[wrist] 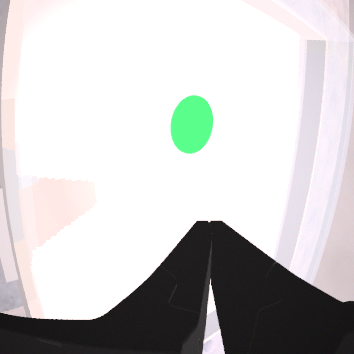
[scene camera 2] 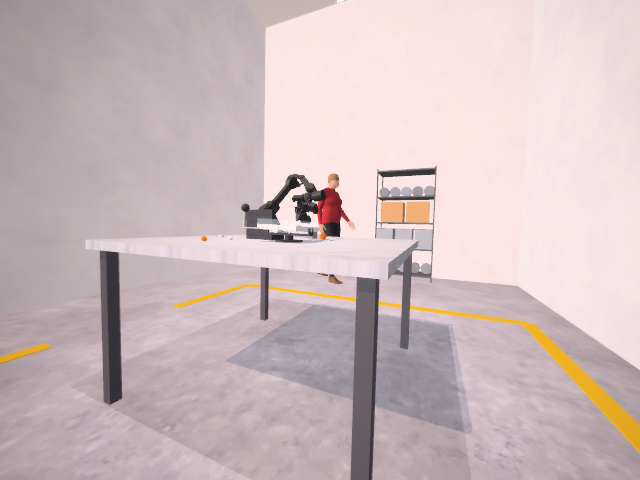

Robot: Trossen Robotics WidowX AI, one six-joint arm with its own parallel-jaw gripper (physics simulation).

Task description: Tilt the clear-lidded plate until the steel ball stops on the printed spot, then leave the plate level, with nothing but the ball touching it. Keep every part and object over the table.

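Observation:
The clear-lidded plate (scene camera 2: pixel 281 225) (wrist: pixel 125 75) is a pale, see-through shape on a dark base on the table in the scene view. In the wrist view it is a bright white surface with pale walls. The printed spot (wrist: pixel 192 124) is a green oval above the fingertips in the wrist view. The steel ball does not show in either view; glare washes out much of the plate. My gripper (scene camera 2: pixel 303 219) (wrist: pixel 207 232) is shut and empty, pointing down over the plate. Its tips look apart from the plate in the scene view. The plate's exact tilt is too small to tell.
On the table (scene camera 2: pixel 232 251), an orange ball (scene camera 2: pixel 203 238) lies left of the plate and another orange ball (scene camera 2: pixel 323 236) shows at its right. Small white pieces (scene camera 2: pixel 230 238) lie near the left one. A person in red (scene camera 2: pixel 330 206) stands behind the table, left of a shelf rack (scene camera 2: pixel 434 206).

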